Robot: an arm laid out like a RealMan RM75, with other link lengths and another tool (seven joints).
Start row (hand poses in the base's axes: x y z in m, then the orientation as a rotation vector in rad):
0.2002 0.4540 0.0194 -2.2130 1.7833 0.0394
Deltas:
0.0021 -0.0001 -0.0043 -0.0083 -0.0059 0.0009
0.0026 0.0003 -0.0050 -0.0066 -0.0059 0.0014
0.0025 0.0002 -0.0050 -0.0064 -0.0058 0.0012
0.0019 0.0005 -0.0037 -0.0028 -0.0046 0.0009
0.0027 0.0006 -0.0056 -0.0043 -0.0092 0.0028
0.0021 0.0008 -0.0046 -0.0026 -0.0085 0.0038
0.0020 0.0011 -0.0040 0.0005 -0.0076 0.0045
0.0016 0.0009 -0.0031 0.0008 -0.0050 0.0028
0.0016 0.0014 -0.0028 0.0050 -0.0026 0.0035
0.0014 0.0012 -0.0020 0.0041 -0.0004 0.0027
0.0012 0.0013 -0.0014 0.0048 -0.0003 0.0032
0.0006 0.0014 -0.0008 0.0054 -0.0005 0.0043
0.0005 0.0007 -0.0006 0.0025 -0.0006 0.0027
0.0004 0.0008 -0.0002 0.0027 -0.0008 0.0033
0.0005 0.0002 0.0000 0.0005 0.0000 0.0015
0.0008 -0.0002 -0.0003 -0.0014 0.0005 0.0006
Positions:
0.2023 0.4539 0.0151 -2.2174 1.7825 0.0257
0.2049 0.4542 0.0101 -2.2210 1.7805 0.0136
0.2074 0.4544 0.0051 -2.2243 1.7786 0.0017
0.2093 0.4549 0.0014 -2.2253 1.7763 -0.0057
0.2120 0.4555 -0.0042 -2.2272 1.7700 -0.0192
0.2141 0.4563 -0.0088 -2.2290 1.7623 -0.0301
0.2161 0.4574 -0.0128 -2.2295 1.7531 -0.0371
0.2177 0.4583 -0.0159 -2.2294 1.7471 -0.0413
0.2193 0.4597 -0.0187 -2.2279 1.7400 -0.0390
0.2207 0.4609 -0.0207 -2.2272 1.7353 -0.0352
0.2219 0.4622 -0.0221 -2.2264 1.7298 -0.0306
0.2225 0.4636 -0.0229 -2.2261 1.7228 -0.0255
0.2230 0.4643 -0.0235 -2.2264 1.7186 -0.0234
0.2234 0.4651 -0.0237 -2.2270 1.7135 -0.0212
0.2239 0.4653 -0.0237 -2.2279 1.7116 -0.0204
0.2247 0.4651 -0.0240 -2.2296 1.7117 -0.0209

